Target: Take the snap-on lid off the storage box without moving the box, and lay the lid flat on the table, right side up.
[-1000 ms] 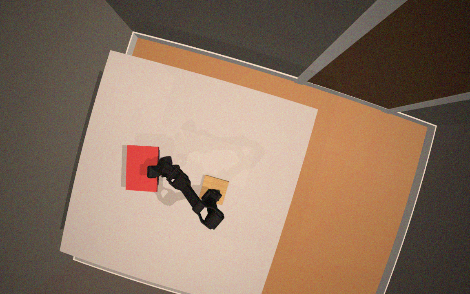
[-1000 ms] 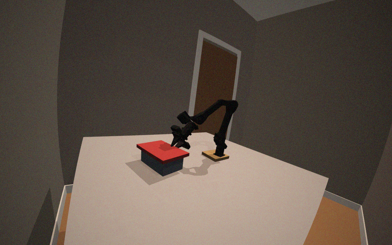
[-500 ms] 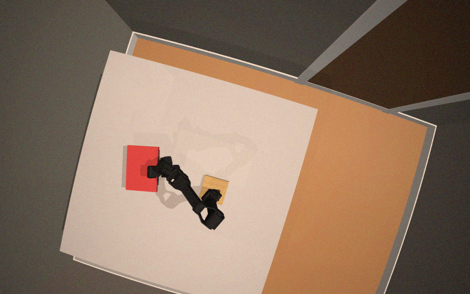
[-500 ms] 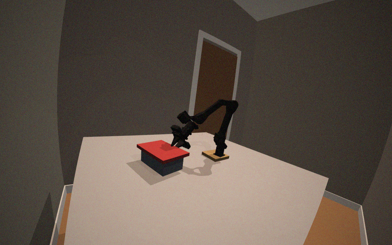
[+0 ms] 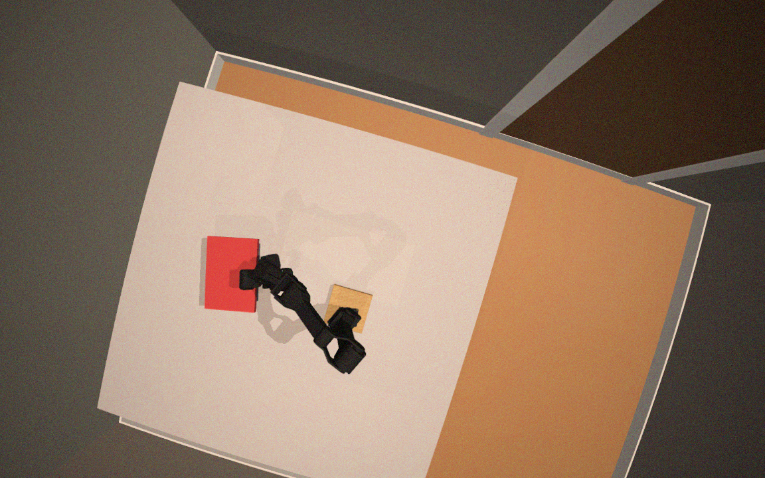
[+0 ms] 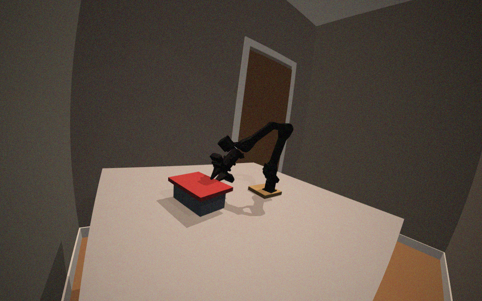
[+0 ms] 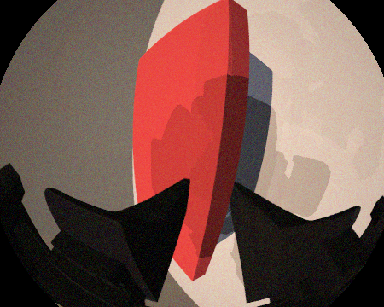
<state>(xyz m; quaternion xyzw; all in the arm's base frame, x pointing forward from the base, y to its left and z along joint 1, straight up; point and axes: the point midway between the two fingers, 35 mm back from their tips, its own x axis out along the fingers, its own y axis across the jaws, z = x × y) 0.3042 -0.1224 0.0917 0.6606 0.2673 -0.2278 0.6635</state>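
The red lid lies 8 cm ahead of my gripper tip. The rest, counted from my gripper tip: dark blue storage box 8 cm ahead, 4 cm below.
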